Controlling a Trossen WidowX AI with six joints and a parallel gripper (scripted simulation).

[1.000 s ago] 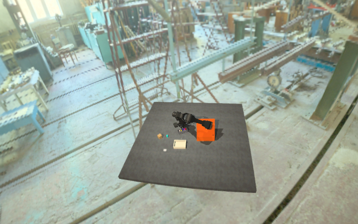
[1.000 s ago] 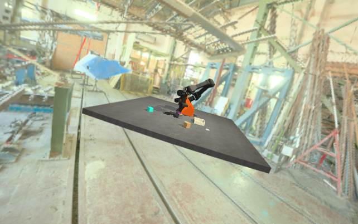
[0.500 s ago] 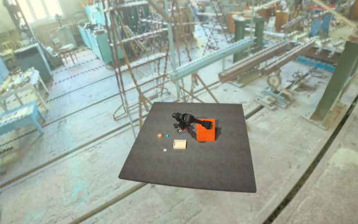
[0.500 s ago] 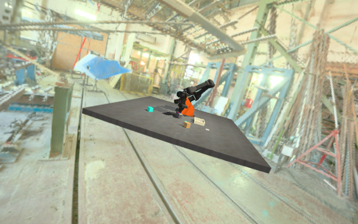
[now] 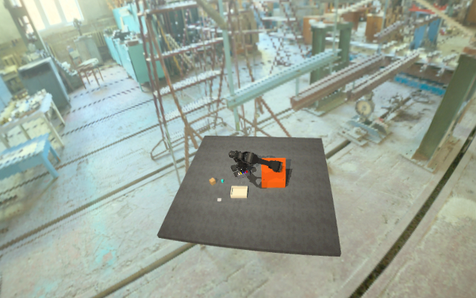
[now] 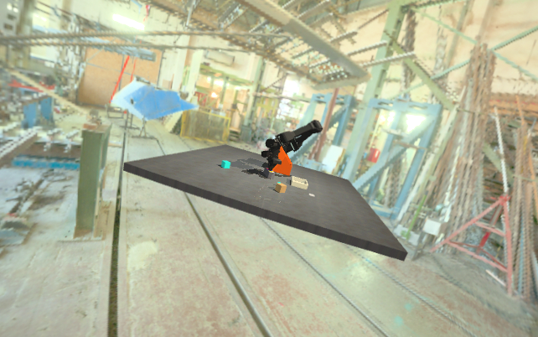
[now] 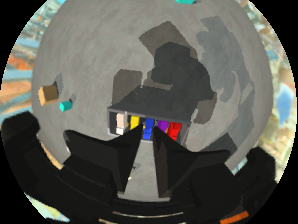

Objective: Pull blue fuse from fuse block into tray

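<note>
Now: gripper tip 10 mm above the blue fuse. Round my gripper tip: beige tray (210 mm to the left, 30 mm below); small teal cube (170 mm ahead, 90 mm to the left, 20 mm below); tan cube (250 mm ahead, 110 mm to the left, 20 mm below).
</note>
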